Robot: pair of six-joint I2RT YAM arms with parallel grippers.
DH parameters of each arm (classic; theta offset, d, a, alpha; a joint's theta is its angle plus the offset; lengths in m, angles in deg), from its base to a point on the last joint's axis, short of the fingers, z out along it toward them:
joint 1: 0 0.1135 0.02 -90
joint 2: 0 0 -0.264 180
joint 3: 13.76 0 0.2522 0
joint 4: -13.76 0 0.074 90
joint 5: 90 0 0 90
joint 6: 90 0.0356 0 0
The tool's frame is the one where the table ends.
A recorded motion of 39 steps. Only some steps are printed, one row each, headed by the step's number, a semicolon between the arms.
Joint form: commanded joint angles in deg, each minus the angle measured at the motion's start. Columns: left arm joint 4, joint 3, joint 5, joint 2, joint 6, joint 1; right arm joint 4, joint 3, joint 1, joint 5, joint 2, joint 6.
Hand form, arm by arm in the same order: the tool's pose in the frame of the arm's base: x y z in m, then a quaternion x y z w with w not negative. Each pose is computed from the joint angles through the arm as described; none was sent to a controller.
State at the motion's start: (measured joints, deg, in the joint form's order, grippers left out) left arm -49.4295 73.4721 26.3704 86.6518 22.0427 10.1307; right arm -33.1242 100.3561 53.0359 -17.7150 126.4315 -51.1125
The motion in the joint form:
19: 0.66 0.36 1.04 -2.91 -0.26 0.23; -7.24 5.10 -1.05 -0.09 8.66 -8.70
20: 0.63 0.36 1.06 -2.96 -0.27 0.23; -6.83 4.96 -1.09 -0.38 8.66 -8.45
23: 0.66 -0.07 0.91 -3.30 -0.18 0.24; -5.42 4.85 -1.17 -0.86 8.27 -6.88
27: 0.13 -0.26 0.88 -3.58 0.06 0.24; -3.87 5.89 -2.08 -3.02 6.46 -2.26
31: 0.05 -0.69 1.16 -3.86 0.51 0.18; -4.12 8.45 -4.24 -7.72 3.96 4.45
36: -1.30 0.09 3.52 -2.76 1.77 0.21; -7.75 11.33 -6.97 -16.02 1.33 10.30
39: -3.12 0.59 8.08 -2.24 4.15 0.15; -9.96 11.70 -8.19 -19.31 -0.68 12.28
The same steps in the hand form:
19: 0.2958 0.0374 0.3026 0.15673 0.92446 -0.14661 0.31516; 0.2910 0.3900 0.1295 -0.82071 0.52323 0.14034 0.18156
20: 0.2956 0.0374 0.3029 0.15672 0.92438 -0.14675 0.31533; 0.2913 0.3901 0.1291 -0.81918 0.52420 0.14292 0.18368
23: 0.2940 0.0372 0.3022 0.15695 0.92475 -0.14544 0.31474; 0.2929 0.3914 0.1328 -0.81059 0.53152 0.14816 0.19617
27: 0.2921 0.0369 0.3020 0.15806 0.92556 -0.14578 0.31160; 0.3009 0.3910 0.1545 -0.78158 0.55508 0.17045 0.22794
31: 0.2905 0.0361 0.3011 0.16234 0.92479 -0.14761 0.31083; 0.3151 0.3831 0.1894 -0.73506 0.58824 0.21689 0.25809
36: 0.2928 0.0354 0.2993 0.17373 0.92151 -0.16781 0.30411; 0.3259 0.3667 0.2252 -0.69075 0.60942 0.29036 0.25917
39: 0.2920 0.0325 0.2992 0.19724 0.91002 -0.20339 0.30264; 0.3270 0.3555 0.2424 -0.67375 0.61645 0.31806 0.25473

